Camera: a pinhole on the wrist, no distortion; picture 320 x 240 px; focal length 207.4 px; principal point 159.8 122.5 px. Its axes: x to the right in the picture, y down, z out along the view. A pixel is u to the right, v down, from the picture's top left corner.
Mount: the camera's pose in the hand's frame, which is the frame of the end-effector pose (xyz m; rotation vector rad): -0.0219 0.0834 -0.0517 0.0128 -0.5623 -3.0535
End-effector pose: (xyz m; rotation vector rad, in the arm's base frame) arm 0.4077 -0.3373 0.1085 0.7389 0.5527 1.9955
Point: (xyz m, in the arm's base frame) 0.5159 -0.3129 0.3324
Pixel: 111 219
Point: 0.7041 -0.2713 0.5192
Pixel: 130 217
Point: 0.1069 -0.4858 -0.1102
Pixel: behind the camera
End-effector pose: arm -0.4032 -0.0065 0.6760 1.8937 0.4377 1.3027
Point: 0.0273 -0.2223 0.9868
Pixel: 55 108
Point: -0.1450 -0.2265 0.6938
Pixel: 161 181
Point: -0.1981 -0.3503 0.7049
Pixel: 210 127
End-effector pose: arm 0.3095 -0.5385 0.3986 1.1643 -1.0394 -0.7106
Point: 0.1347 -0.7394 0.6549
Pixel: 26 126
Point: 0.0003 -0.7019 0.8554
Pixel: 84 62
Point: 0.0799 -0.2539 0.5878
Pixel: outside the picture
